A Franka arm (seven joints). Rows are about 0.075 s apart.
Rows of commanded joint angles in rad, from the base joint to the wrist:
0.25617 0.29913 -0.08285 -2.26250 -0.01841 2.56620 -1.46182
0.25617 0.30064 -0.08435 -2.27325 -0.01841 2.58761 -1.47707
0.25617 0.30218 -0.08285 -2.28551 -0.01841 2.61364 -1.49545
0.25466 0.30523 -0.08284 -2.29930 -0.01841 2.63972 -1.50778
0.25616 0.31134 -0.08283 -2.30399 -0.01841 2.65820 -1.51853
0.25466 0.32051 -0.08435 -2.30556 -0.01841 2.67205 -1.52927
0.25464 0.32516 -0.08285 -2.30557 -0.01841 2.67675 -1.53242
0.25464 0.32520 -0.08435 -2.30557 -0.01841 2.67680 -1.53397
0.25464 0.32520 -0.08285 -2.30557 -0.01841 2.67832 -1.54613
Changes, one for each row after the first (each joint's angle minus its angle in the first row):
0.00000 0.00151 -0.00150 -0.01075 0.00000 0.02141 -0.01525
0.00000 0.00305 0.00000 -0.02301 0.00000 0.04744 -0.03363
-0.00151 0.00610 0.00001 -0.03680 0.00000 0.07352 -0.04596
-0.00001 0.01221 0.00002 -0.04149 0.00000 0.09200 -0.05671
-0.00151 0.02138 -0.00150 -0.04306 0.00000 0.10585 -0.06745
-0.00153 0.02603 0.00000 -0.04307 0.00000 0.11055 -0.07060
-0.00153 0.02607 -0.00150 -0.04307 0.00000 0.11060 -0.07215
-0.00153 0.02607 0.00000 -0.04307 0.00000 0.11212 -0.08431

